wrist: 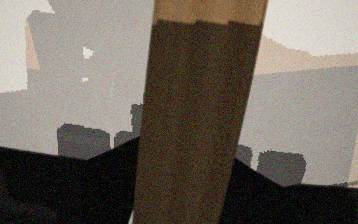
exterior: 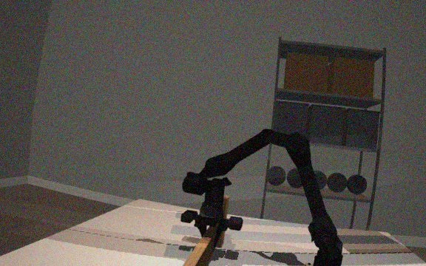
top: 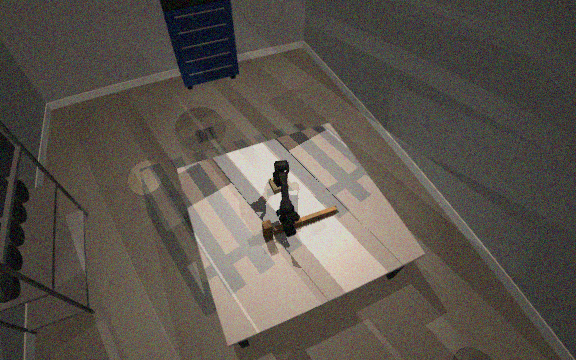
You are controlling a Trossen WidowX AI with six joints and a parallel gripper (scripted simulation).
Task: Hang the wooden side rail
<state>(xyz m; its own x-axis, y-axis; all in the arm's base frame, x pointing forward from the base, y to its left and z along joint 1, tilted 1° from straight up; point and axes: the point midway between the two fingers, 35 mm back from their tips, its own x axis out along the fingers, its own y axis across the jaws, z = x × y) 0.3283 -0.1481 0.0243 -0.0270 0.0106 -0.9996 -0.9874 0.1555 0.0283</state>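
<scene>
The headboard post is 120 mm to the right of my gripper tip, 40 mm above it and 20 mm behind it.
</scene>
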